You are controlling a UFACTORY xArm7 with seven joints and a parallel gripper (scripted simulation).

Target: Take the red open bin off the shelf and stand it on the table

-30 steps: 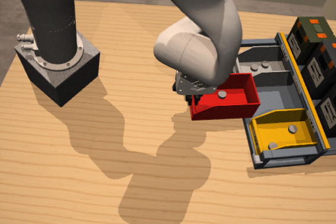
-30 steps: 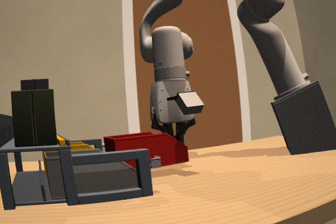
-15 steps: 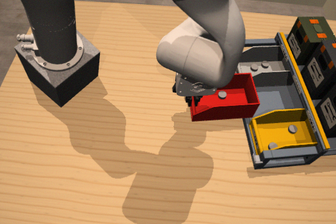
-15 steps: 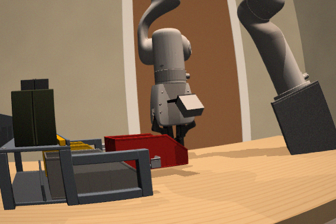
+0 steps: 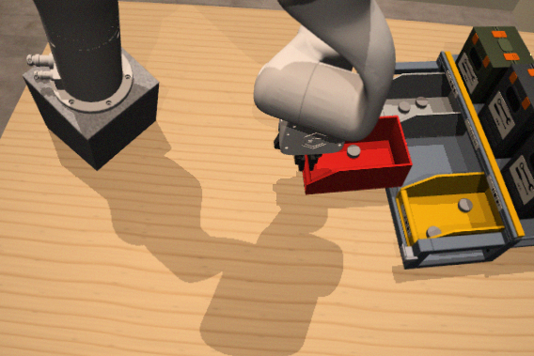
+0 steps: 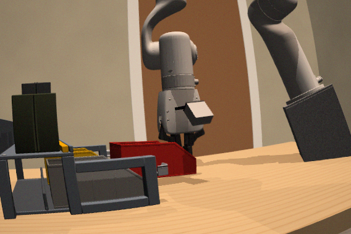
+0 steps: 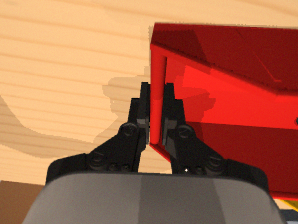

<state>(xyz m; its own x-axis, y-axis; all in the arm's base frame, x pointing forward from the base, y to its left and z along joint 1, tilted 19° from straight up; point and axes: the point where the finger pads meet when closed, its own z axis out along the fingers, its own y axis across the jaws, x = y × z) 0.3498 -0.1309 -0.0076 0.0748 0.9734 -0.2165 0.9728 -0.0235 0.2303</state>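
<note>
Right now the red open bin is 8 cm ahead of my hand and 1 cm to the right of it. The rest, counted from my hand: dark box (35 cm ahead, 9 cm to the left, 9 cm above); yellow open bin (23 cm ahead, 13 cm to the right, 1 cm below).
</note>
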